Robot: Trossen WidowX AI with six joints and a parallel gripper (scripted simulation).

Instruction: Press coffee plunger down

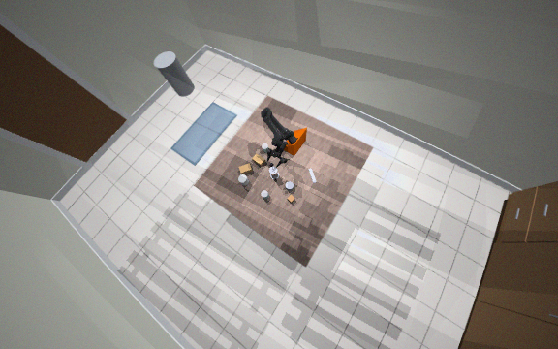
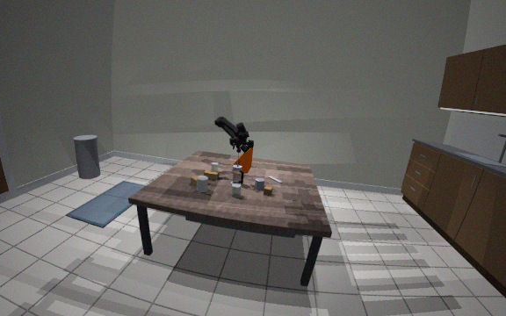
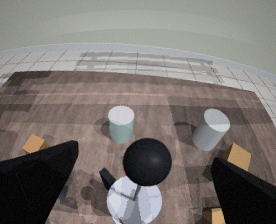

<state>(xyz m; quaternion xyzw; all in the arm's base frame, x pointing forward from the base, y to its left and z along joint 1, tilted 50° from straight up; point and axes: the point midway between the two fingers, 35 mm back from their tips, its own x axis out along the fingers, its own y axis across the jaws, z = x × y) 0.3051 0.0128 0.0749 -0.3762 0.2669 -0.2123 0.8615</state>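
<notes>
Right now the coffee press is 14 cm below my gripper tip, 1 cm to the left of it and 1 cm ahead of it.
</notes>
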